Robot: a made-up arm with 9 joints. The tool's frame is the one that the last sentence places.
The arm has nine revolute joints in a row. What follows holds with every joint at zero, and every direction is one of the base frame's.
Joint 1 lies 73.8 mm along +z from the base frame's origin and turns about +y.
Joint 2 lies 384.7 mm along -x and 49.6 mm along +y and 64.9 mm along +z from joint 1 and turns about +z.
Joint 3 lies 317.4 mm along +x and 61.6 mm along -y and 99.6 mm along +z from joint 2 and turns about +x.
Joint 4 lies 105.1 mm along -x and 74.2 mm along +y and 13.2 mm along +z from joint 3 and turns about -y.
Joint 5 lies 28.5 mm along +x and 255.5 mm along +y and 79.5 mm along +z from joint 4 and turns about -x.
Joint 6 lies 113.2 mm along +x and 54.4 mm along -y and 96.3 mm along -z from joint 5 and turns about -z.
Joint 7 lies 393.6 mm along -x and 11.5 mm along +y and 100.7 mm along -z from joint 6 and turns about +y.
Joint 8 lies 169.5 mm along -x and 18.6 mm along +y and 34.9 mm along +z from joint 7 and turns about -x.
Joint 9 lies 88.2 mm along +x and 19.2 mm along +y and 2.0 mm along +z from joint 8 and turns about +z.
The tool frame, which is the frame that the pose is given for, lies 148.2 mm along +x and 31.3 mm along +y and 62.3 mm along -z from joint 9; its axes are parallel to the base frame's.
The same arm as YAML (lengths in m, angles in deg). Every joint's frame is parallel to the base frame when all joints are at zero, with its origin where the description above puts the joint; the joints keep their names.
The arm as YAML. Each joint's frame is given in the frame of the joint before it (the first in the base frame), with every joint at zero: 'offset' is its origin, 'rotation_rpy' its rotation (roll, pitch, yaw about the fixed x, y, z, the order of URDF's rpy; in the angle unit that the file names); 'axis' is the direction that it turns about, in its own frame. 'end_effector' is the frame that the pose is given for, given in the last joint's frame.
length_unit: m
angle_unit: deg
chain:
  - id: joint 1
    offset: [0.0, 0.0, 0.0738]
    rotation_rpy: [0.0, 0.0, 0.0]
    axis: [0.0, 1.0, 0.0]
  - id: joint 2
    offset: [-0.3847, 0.0496, 0.0649]
    rotation_rpy: [0.0, 0.0, 0.0]
    axis: [0.0, 0.0, 1.0]
  - id: joint 3
    offset: [0.3174, -0.0616, 0.0996]
    rotation_rpy: [0.0, 0.0, 0.0]
    axis: [1.0, 0.0, 0.0]
  - id: joint 4
    offset: [-0.1051, 0.0742, 0.0132]
    rotation_rpy: [0.0, 0.0, 0.0]
    axis: [0.0, -1.0, 0.0]
  - id: joint 5
    offset: [0.0285, 0.2555, 0.0795]
    rotation_rpy: [0.0, 0.0, 0.0]
    axis: [-1.0, 0.0, 0.0]
  - id: joint 6
    offset: [0.1132, -0.0544, -0.0963]
    rotation_rpy: [0.0, 0.0, 0.0]
    axis: [0.0, 0.0, -1.0]
  - id: joint 7
    offset: [-0.3936, 0.0115, -0.1007]
    rotation_rpy: [0.0, 0.0, 0.0]
    axis: [0.0, 1.0, 0.0]
  - id: joint 8
    offset: [-0.1695, 0.0186, 0.0349]
    rotation_rpy: [0.0, 0.0, 0.0]
    axis: [-1.0, 0.0, 0.0]
  - id: joint 9
    offset: [0.0882, 0.0192, 0.002]
    rotation_rpy: [0.0, 0.0, 0.0]
    axis: [0.0, 0.0, 1.0]
end_effector:
  offset: [0.1482, 0.0313, -0.0623]
  rotation_rpy: [0.0, 0.0, 0.0]

